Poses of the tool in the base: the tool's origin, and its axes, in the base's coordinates. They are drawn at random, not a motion.
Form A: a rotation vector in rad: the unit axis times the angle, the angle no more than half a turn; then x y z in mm.
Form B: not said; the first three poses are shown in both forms.
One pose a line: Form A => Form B
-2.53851, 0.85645, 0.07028, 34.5, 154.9, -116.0 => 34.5, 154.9, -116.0, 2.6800, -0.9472, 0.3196, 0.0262
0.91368, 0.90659, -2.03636, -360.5, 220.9, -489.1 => -360.5, 220.9, -489.1, 2.4090, 0.3793, 0.3763, -0.8453
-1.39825, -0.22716, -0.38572, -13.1, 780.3, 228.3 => -13.1, 780.3, 228.3, 1.4682, -0.9524, -0.1547, -0.2627
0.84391, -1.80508, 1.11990, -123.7, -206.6, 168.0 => -123.7, -206.6, 168.0, 2.2858, 0.3692, -0.7897, 0.4899
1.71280, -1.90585, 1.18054, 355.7, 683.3, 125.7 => 355.7, 683.3, 125.7, 2.8213, 0.6071, -0.6755, 0.4184
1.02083, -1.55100, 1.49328, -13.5, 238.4, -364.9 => -13.5, 238.4, -364.9, 2.3828, 0.4284, -0.6509, 0.6267
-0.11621, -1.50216, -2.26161, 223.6, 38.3, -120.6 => 223.6, 38.3, -120.6, 2.7175, -0.0428, -0.5528, -0.8322
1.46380, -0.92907, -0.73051, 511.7, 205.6, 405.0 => 511.7, 205.6, 405.0, 1.8814, 0.7781, -0.4938, -0.3883
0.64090, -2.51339, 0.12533, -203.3, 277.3, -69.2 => -203.3, 277.3, -69.2, 2.5968, 0.2468, -0.9679, 0.0483
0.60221, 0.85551, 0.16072, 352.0, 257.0, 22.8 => 352.0, 257.0, 22.8, 1.0585, 0.5689, 0.8082, 0.1518
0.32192, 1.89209, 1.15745, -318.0, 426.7, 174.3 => -318.0, 426.7, 174.3, 2.2413, 0.1436, 0.8442, 0.5164
